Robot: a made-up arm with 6 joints.
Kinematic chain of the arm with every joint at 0, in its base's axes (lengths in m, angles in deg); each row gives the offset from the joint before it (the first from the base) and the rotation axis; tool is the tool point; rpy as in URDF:
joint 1: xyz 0 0 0.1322 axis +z
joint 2: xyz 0 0 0 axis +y
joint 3: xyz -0.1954 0 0.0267 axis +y
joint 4: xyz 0.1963 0 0.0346 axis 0.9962 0 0.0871
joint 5: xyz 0 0 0 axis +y
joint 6: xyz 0.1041 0 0.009 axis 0.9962 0 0.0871
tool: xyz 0 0 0 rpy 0 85 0
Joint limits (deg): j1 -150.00..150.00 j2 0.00..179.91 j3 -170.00..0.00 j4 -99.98..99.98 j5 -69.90..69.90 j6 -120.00..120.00
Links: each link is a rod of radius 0.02 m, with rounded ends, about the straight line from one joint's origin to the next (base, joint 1, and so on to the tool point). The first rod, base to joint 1, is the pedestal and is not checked.
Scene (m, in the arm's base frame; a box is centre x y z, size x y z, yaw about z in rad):
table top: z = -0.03
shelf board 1: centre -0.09 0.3 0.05 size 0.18 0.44 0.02 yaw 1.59
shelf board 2: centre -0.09 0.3 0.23 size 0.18 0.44 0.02 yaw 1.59
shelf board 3: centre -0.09 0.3 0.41 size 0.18 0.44 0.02 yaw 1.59
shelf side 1: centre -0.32 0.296 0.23 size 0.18 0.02 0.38 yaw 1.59
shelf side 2: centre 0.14 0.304 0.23 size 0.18 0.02 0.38 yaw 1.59
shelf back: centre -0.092 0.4 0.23 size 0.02 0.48 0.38 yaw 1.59
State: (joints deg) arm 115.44 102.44 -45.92 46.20 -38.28 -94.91
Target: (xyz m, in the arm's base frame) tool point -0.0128 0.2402 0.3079
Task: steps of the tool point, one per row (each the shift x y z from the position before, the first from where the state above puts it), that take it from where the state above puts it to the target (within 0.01 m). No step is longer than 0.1 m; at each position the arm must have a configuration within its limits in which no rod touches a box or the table.
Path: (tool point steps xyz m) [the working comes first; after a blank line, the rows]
Joints at the target: 107.19 69.81 -46.64 48.19 -49.02 -94.91
Straight joint move there: touches shelf board 2.

1: -0.0115 -0.0437 0.0130
2: -0.0022 -0.0432 0.0043
3: 0.0056 -0.0399 -0.0044
4: 0.0112 -0.0342 -0.0129
5: 0.0215 0.0205 0.0871
6: 0.0479 -0.0220 0.0846
7: -0.0052 0.0349 0.0094
8: -0.0014 0.0406 0.0003
9: 0.0043 0.0440 -0.0097

